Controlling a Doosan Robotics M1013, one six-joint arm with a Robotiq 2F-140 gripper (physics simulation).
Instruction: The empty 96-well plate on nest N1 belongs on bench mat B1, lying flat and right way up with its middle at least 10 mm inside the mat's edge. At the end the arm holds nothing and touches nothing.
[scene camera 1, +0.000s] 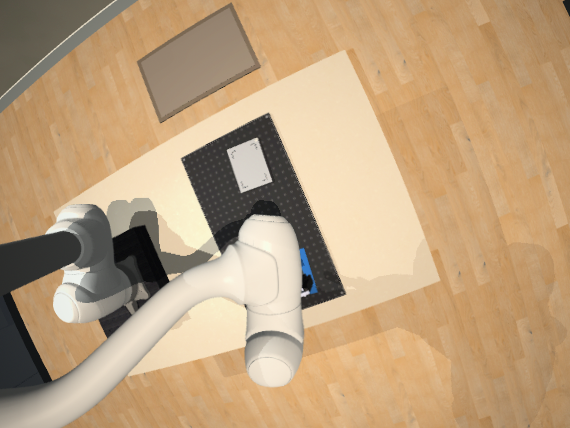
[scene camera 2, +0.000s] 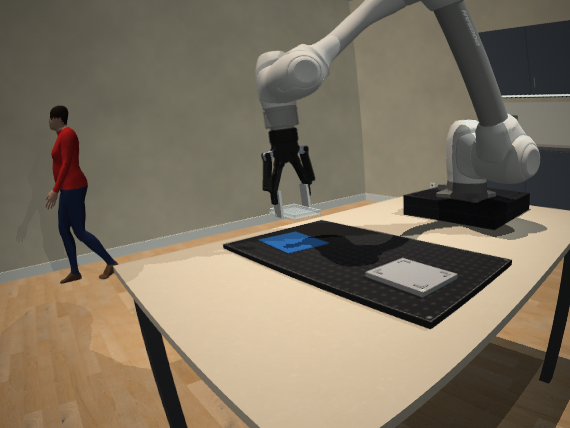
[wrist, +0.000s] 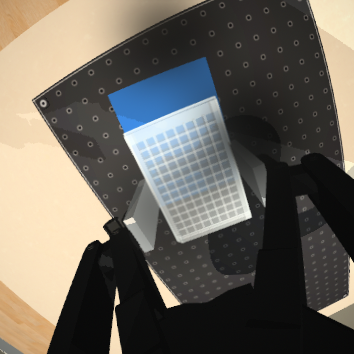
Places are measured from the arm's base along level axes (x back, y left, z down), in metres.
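Pixels of known places: gripper, fingertip midpoint: (scene camera 2: 293, 213) (wrist: 191, 173); arm's base, link origin: (scene camera 1: 126, 281) (scene camera 2: 466, 196).
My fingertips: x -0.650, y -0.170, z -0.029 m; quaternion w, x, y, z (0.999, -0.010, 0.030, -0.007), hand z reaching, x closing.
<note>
For each thing: its top centre in the pictures, then the offset to it from my fingertips. Level surfaces: height alone.
- clear 96-well plate, top centre: (wrist: 195, 181) (scene camera 2: 294, 208) dx +0.000, dy +0.004, dz -0.012 m
- light grey block, top centre: (scene camera 2: 411, 271) (scene camera 1: 248, 165) dx +0.008, dy +0.401, dz +0.070 m
- dark perforated board, surface height: dz +0.085 m
- pale table, surface height: dz +0.098 m
The clear 96-well plate (scene camera 2: 300, 212) (wrist: 187, 170) is held level above the board. My gripper (scene camera 2: 292, 202) (wrist: 191, 173) is shut on its two long sides with the pale finger pads. Bench mat B1, a blue rectangle (scene camera 1: 305, 260) (scene camera 2: 277, 239) (wrist: 165, 92), lies on the dark board below. In the wrist view the plate covers part of the mat, and the mat's far part shows beyond the plate. Nest N1, a light grey block (scene camera 1: 249, 165) (scene camera 2: 411, 276), has no plate on it. In scene camera 1 the arm hides most of the gripper and plate.
The dark perforated board (scene camera 1: 207, 192) (scene camera 2: 480, 282) (wrist: 295, 65) lies on the pale table (scene camera 1: 360, 150) (scene camera 2: 280, 330). The arm's black base block (scene camera 1: 145, 245) (scene camera 2: 440, 212) stands on the table. A person in red (scene camera 2: 70, 160) is beyond the table. A brown rectangle (scene camera 1: 200, 62) shows beside it.
</note>
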